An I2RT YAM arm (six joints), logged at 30 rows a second.
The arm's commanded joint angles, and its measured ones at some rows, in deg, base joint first. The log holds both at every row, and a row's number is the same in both.
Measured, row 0:
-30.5 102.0 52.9 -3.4 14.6 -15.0
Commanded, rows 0 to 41:
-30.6 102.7 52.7 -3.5 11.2 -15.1
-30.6 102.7 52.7 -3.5 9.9 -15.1
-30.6 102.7 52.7 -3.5 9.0 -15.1
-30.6 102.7 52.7 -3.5 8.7 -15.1
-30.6 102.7 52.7 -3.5 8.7 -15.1
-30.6 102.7 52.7 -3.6 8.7 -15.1
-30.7 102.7 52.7 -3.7 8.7 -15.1
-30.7 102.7 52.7 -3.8 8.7 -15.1
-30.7 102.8 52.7 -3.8 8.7 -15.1
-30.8 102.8 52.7 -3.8 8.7 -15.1
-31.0 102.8 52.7 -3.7 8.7 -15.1
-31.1 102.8 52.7 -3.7 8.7 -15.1
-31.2 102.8 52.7 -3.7 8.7 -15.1
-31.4 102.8 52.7 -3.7 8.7 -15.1
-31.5 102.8 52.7 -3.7 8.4 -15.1
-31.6 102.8 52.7 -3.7 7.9 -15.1
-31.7 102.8 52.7 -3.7 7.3 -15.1
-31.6 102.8 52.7 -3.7 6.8 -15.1
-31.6 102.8 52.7 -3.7 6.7 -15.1
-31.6 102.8 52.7 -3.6 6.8 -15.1
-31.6 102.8 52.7 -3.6 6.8 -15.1
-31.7 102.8 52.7 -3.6 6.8 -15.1
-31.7 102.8 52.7 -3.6 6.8 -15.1
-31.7 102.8 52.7 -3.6 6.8 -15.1
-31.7 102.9 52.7 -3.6 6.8 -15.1
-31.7 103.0 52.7 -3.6 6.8 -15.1
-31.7 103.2 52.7 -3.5 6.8 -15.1
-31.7 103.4 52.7 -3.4 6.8 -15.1
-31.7 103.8 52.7 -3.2 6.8 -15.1
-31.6 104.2 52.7 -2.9 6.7 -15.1
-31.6 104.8 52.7 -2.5 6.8 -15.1
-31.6 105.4 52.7 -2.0 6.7 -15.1
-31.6 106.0 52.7 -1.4 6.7 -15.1
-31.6 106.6 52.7 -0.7 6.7 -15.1
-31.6 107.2 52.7 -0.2 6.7 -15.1
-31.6 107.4 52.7 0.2 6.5 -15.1
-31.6 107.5 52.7 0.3 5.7 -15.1
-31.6 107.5 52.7 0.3 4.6 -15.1
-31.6 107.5 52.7 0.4 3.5 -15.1
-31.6 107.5 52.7 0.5 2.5 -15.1
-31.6 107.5 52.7 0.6 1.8 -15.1
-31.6 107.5 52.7 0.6 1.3 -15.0
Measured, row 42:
-31.8 104.8 53.0 0.7 6.5 -15.1
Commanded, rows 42 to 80:
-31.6 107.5 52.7 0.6 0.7 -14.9
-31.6 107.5 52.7 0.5 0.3 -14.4
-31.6 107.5 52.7 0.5 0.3 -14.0
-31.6 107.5 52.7 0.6 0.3 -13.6
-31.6 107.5 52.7 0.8 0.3 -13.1
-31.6 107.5 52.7 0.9 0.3 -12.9
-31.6 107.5 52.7 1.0 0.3 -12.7
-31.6 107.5 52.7 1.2 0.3 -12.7
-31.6 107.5 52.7 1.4 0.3 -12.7
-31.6 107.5 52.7 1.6 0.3 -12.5
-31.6 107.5 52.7 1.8 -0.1 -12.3
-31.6 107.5 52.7 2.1 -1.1 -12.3
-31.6 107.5 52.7 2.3 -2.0 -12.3
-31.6 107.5 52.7 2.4 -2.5 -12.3
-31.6 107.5 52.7 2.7 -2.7 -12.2
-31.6 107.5 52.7 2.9 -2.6 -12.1
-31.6 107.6 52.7 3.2 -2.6 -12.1
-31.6 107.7 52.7 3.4 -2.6 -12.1
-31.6 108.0 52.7 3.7 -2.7 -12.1
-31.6 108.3 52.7 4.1 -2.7 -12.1
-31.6 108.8 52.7 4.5 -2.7 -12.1
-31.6 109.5 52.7 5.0 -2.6 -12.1
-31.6 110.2 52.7 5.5 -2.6 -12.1
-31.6 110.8 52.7 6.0 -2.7 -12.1
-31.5 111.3 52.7 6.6 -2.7 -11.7
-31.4 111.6 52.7 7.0 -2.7 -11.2
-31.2 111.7 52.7 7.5 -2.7 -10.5
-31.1 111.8 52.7 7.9 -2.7 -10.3
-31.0 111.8 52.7 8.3 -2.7 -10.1
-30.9 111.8 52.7 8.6 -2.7 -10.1
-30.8 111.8 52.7 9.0 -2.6 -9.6
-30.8 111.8 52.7 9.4 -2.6 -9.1
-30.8 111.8 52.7 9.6 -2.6 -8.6
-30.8 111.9 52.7 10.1 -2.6 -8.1
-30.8 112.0 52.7 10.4 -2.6 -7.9
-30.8 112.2 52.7 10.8 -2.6 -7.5
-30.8 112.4 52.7 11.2 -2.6 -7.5
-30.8 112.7 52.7 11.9 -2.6 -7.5
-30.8 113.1 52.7 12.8 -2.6 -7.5
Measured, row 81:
-31.6 109.3 53.5 12.9 -0.6 -9.2
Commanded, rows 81 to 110:
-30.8 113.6 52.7 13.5 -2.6 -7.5
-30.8 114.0 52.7 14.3 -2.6 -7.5
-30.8 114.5 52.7 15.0 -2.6 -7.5
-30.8 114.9 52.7 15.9 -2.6 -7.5
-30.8 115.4 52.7 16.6 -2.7 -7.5
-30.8 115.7 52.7 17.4 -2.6 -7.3
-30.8 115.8 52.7 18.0 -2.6 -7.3
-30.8 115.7 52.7 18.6 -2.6 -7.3
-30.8 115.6 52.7 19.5 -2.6 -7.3
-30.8 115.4 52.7 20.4 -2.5 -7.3
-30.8 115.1 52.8 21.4 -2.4 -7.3
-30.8 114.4 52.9 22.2 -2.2 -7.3
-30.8 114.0 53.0 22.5 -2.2 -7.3
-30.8 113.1 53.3 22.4 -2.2 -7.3
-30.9 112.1 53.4 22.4 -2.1 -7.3
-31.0 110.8 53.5 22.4 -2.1 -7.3
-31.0 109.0 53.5 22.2 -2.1 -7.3
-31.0 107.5 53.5 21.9 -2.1 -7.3
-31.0 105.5 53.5 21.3 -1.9 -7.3
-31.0 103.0 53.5 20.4 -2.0 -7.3
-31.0 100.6 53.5 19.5 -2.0 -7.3
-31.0 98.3 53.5 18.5 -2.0 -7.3
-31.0 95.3 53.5 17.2 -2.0 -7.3
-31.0 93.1 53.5 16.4 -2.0 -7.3
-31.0 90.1 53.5 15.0 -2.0 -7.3
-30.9 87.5 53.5 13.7 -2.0 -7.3
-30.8 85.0 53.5 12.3 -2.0 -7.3
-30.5 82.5 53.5 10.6 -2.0 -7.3
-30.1 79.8 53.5 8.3 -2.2 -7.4
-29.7 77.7 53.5 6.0 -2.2 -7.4
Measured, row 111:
-30.9 82.4 53.2 9.0 -1.7 -8.5
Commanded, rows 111 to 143:
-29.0 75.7 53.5 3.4 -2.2 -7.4
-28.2 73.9 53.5 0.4 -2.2 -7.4
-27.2 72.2 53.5 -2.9 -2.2 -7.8
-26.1 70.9 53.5 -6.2 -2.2 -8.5
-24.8 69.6 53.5 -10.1 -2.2 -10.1
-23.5 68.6 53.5 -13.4 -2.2 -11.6
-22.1 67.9 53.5 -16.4 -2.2 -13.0
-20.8 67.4 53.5 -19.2 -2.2 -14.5
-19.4 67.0 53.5 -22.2 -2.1 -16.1
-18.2 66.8 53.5 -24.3 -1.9 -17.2
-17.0 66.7 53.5 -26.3 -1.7 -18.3
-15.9 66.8 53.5 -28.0 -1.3 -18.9
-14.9 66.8 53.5 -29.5 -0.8 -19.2
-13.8 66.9 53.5 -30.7 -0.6 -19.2
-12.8 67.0 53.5 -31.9 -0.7 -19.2
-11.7 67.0 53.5 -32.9 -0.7 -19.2
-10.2 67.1 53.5 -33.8 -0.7 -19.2
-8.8 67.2 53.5 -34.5 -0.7 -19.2
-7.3 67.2 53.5 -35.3 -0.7 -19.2
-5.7 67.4 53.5 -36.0 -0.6 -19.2
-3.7 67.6 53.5 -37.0 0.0 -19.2
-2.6 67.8 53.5 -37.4 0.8 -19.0
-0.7 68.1 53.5 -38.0 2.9 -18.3
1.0 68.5 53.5 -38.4 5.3 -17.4
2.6 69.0 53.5 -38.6 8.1 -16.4
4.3 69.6 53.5 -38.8 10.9 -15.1
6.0 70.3 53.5 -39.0 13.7 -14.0
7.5 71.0 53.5 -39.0 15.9 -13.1
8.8 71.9 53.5 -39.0 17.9 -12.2
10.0 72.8 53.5 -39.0 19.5 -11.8
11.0 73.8 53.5 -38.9 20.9 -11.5
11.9 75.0 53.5 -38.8 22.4 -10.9
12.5 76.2 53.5 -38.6 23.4 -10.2
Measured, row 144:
10.7 73.7 53.1 -38.7 15.7 -13.6
